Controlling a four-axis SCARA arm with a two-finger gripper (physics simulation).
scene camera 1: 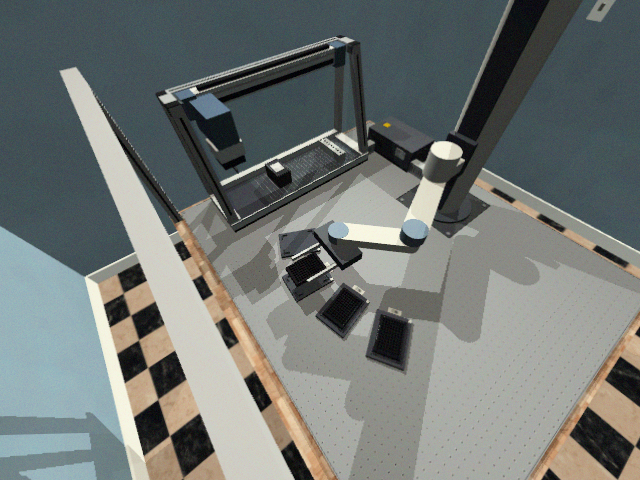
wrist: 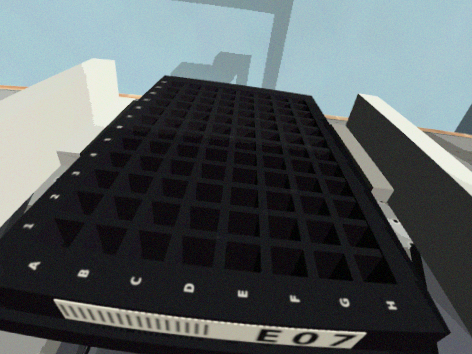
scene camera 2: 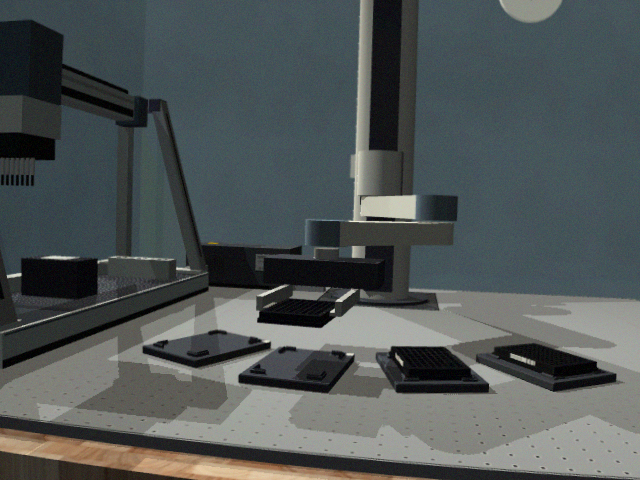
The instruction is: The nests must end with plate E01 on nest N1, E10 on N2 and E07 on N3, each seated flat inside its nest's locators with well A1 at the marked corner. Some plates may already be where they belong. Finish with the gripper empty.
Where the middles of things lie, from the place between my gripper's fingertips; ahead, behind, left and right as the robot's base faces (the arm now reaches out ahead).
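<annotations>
I start from the nest N3 (scene camera 2: 221, 347): my hand is 10 cm past it, 16 cm to the left of it and 9 cm above it. Nest N2 (scene camera 2: 390, 369) is 18 cm to the left of my hand, 5 cm behind it and 9 cm below it. The out nest (scene camera 2: 289, 369) is 3 cm behind my hand and 9 cm below it, and going by their middles it is the nearest to my hand of the things named here. As for nest N1 (scene camera 2: 583, 380), it is 35 cm to the left of my hand, 9 cm below it and 11 cm behind it. Going by their middles, nest N1 is the farthest from my hand of the things named here.
</annotations>
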